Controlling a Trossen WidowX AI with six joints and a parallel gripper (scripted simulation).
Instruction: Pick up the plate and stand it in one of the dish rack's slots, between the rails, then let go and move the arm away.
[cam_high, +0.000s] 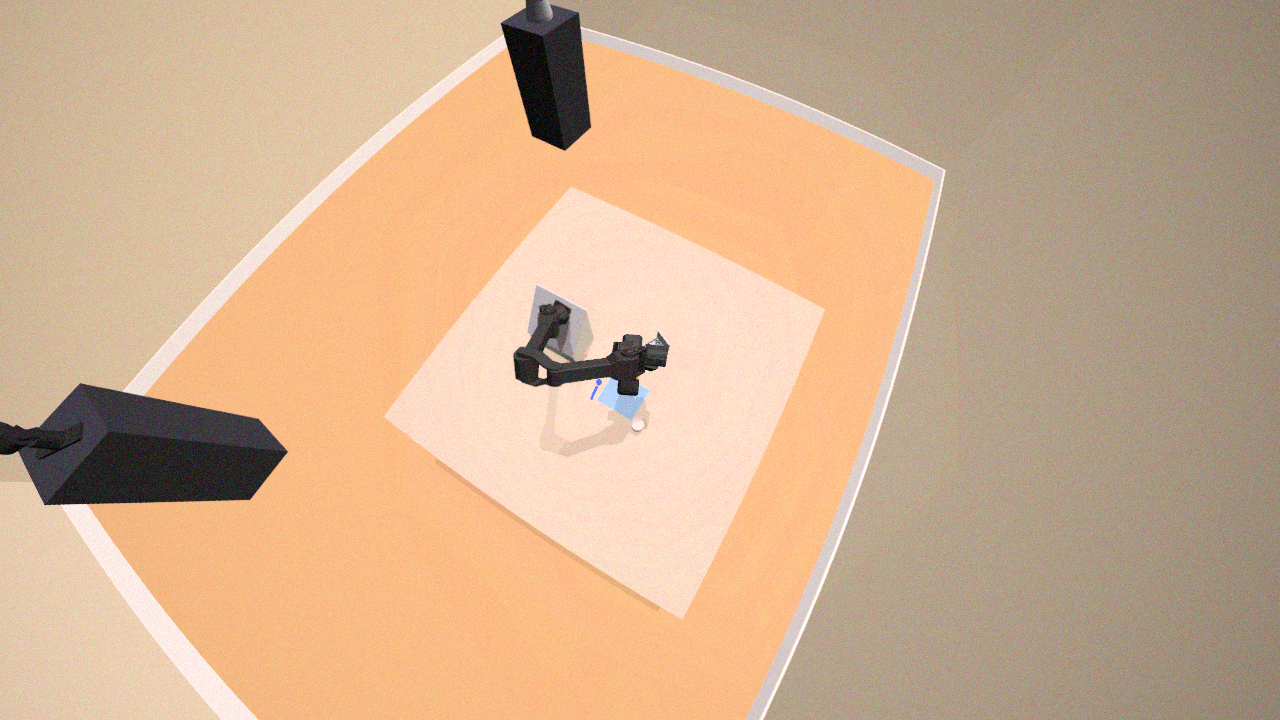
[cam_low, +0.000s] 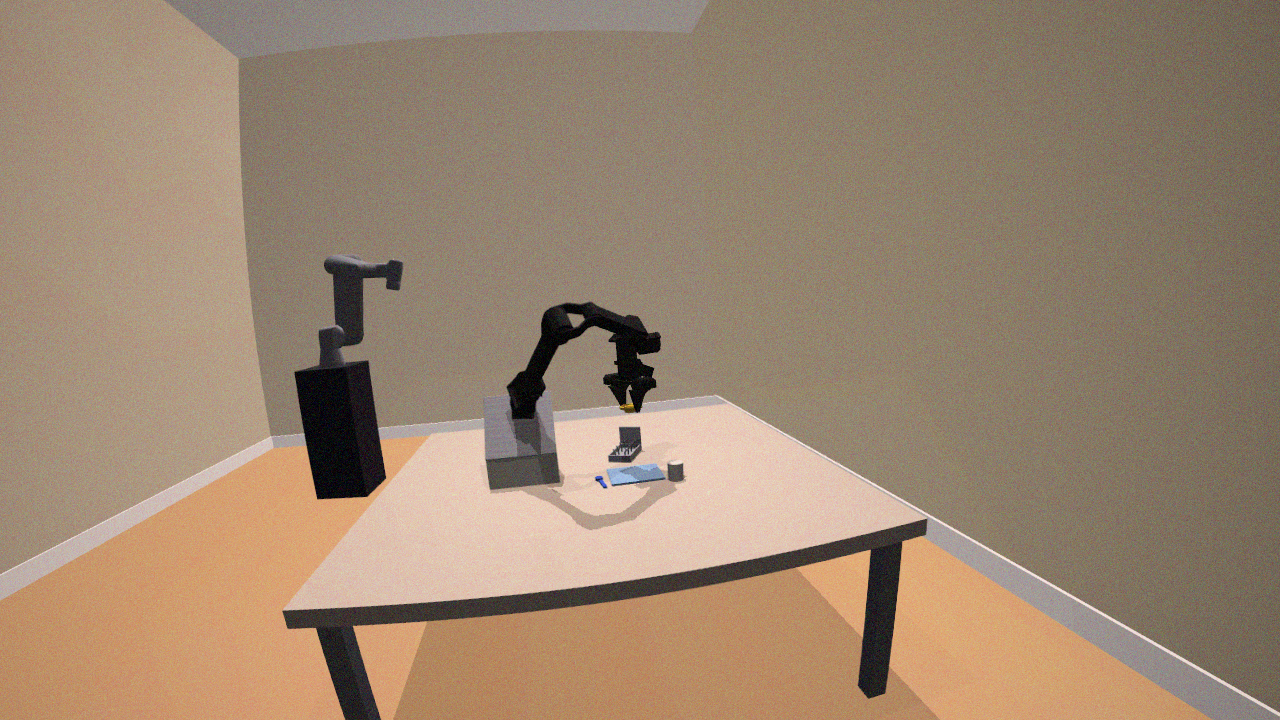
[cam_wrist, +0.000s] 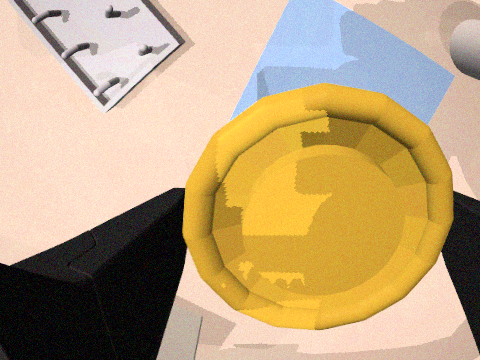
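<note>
Right now the dish rack is 10 mm behind my gripper tip, 150 mm to the left of it and 160 mm below it. Also, from my gripper tip: blue spoon 100 mm behind, 70 mm to the right, 180 mm below; then light blue mat 10 mm behind, 40 mm to the right, 180 mm below; then yellow plate 10 mm above.
</note>
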